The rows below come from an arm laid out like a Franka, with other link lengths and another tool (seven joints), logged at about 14 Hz.
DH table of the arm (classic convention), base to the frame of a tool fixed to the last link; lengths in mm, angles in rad. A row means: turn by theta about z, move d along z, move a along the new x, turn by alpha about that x. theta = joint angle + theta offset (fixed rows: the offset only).
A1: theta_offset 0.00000  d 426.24  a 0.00  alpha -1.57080
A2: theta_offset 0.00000  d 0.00  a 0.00  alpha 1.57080
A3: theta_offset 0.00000  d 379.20  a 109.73  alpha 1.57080
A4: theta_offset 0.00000  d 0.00  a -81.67  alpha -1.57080
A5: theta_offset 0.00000  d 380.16  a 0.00  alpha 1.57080
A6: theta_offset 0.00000  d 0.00  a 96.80  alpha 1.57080
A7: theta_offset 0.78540  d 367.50  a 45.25  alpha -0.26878
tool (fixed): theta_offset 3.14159  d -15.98  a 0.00  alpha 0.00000
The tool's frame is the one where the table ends.
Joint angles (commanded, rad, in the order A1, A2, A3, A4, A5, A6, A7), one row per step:
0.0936 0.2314 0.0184 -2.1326 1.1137 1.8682 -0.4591
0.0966 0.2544 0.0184 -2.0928 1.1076 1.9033 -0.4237
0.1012 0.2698 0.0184 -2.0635 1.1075 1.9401 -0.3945
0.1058 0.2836 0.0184 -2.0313 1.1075 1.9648 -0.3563
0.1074 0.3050 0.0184 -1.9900 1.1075 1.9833 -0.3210
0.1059 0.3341 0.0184 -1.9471 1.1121 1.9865 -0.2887
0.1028 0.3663 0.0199 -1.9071 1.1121 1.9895 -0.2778
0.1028 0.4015 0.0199 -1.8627 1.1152 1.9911 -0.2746
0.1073 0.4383 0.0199 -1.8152 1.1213 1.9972 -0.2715
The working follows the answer.
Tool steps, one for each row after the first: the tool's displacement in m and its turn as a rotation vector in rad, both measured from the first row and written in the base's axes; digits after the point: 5 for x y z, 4 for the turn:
0.02338 -0.00466 -0.00416 -0.0285 -0.0053 -0.0334
0.04396 -0.00823 -0.00638 -0.0517 -0.0136 -0.0683
0.06204 -0.00945 -0.00464 -0.0674 -0.0127 -0.1010
0.08233 -0.01081 -0.00276 -0.0778 -0.0124 -0.1318
0.09903 -0.01036 -0.00299 -0.0769 0.0004 -0.1566
0.11388 -0.01054 -0.00712 -0.0771 0.0006 -0.1668
0.12975 -0.00867 -0.01092 -0.0734 -0.0058 -0.1723
0.14675 -0.00409 -0.01455 -0.0691 -0.0157 -0.1784

Tool pose at each row, in the base's axes (x y z in m, rotation vector in rad; rounded; the steps above come from the unrounded poses):
0.55340 0.32455 0.29004 -0.8205 -2.1627 -0.7474
0.57678 0.31989 0.28588 -0.8722 -2.1737 -0.7378
0.59736 0.31632 0.28366 -0.9225 -2.1834 -0.7358
0.61544 0.31510 0.28540 -0.9684 -2.1810 -0.7350
0.63573 0.31374 0.28728 -1.0092 -2.1763 -0.7390
0.65244 0.31419 0.28705 -1.0394 -2.1562 -0.7448
0.66728 0.31401 0.28292 -1.0511 -2.1527 -0.7495
0.68315 0.31587 0.27912 -1.0544 -2.1547 -0.7597
0.70016 0.32046 0.27549 -1.0575 -2.1593 -0.7729

